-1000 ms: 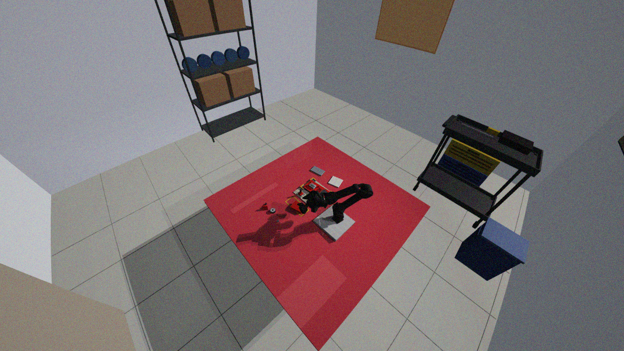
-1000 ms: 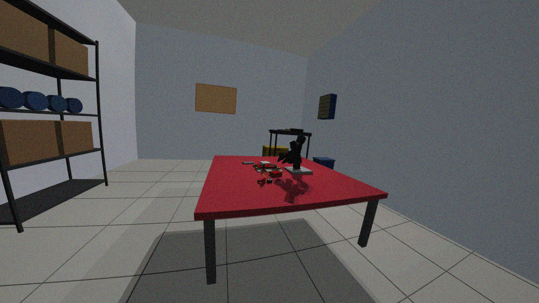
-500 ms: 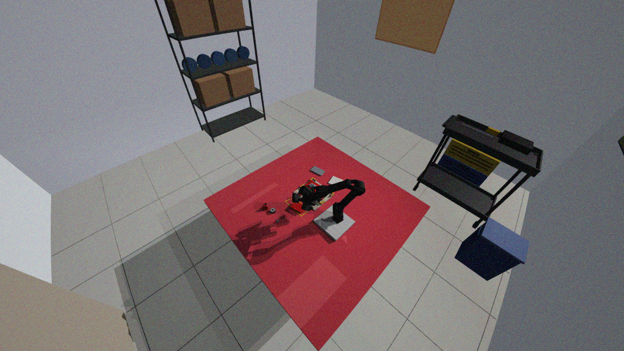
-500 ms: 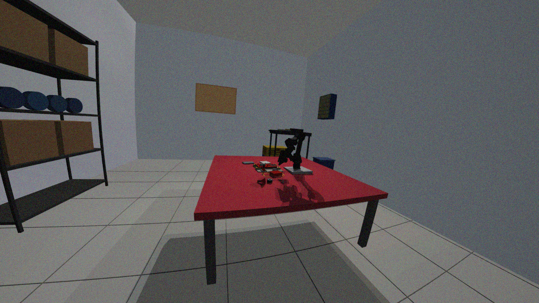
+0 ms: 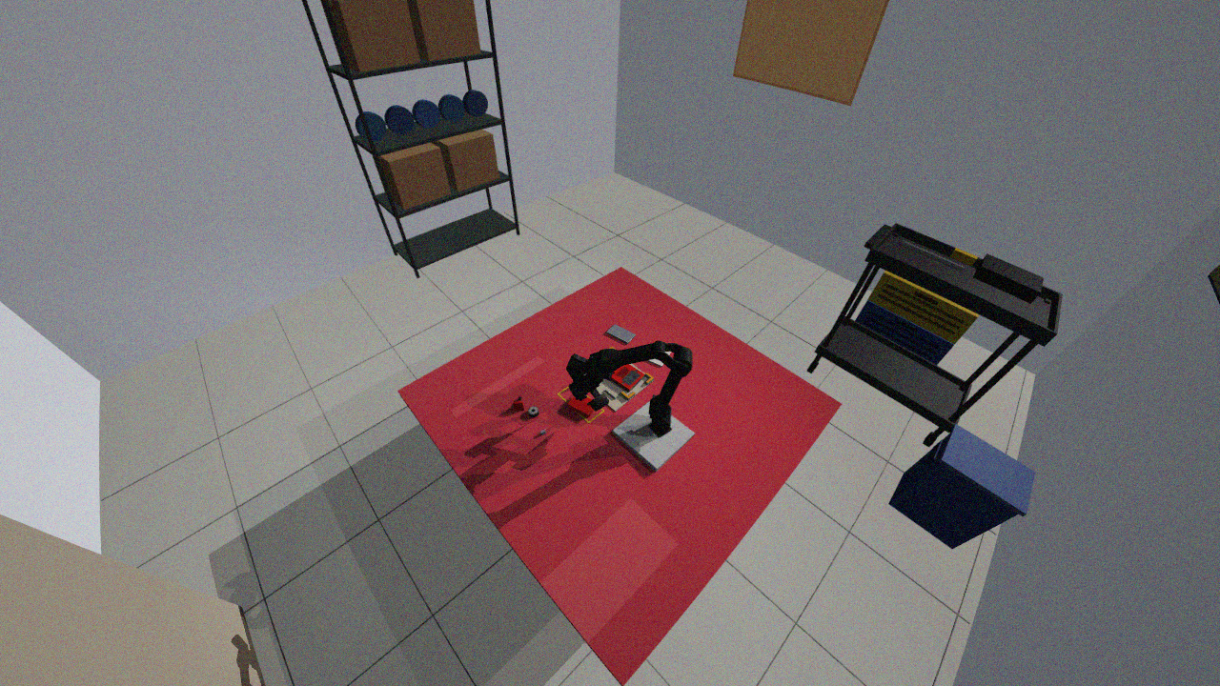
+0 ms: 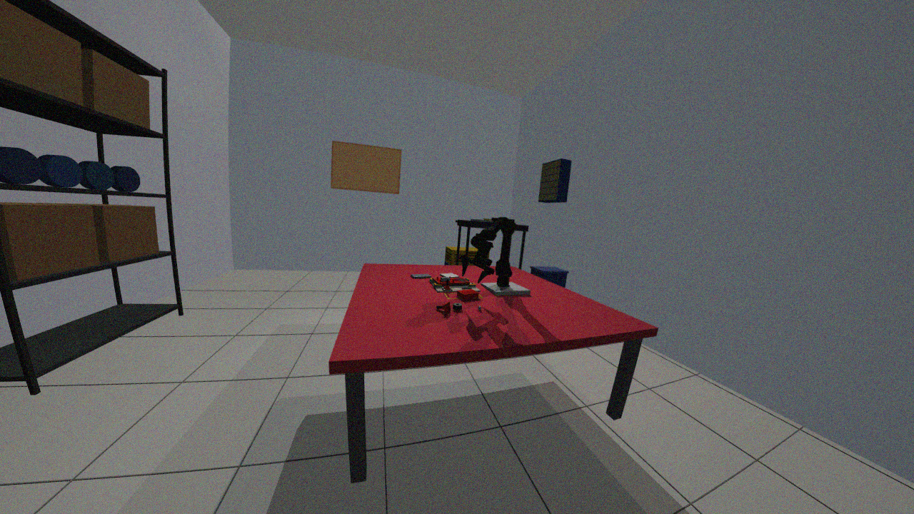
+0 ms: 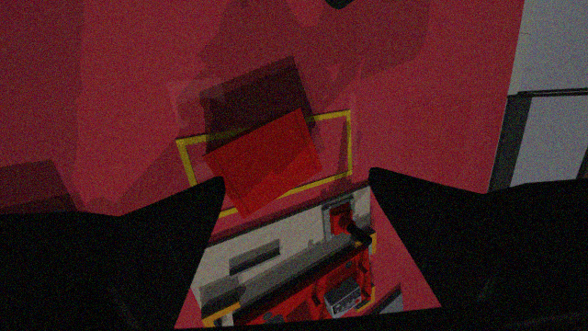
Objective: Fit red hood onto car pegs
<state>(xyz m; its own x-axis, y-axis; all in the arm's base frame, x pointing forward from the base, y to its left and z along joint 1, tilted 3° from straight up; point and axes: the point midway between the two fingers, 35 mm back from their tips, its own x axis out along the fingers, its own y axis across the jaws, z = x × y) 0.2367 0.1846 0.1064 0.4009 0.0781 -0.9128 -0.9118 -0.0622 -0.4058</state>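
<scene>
Right now my gripper tip is 10 mm to the left of the red hood and 80 mm above it. From my gripper tip the other things lie so: pale jig 60 mm ahead, 200 mm to the right, 80 mm below; then black wheel 90 mm ahead, 160 mm to the left, 80 mm below; then white plate 50 mm ahead, 430 mm to the right, 90 mm below.
</scene>
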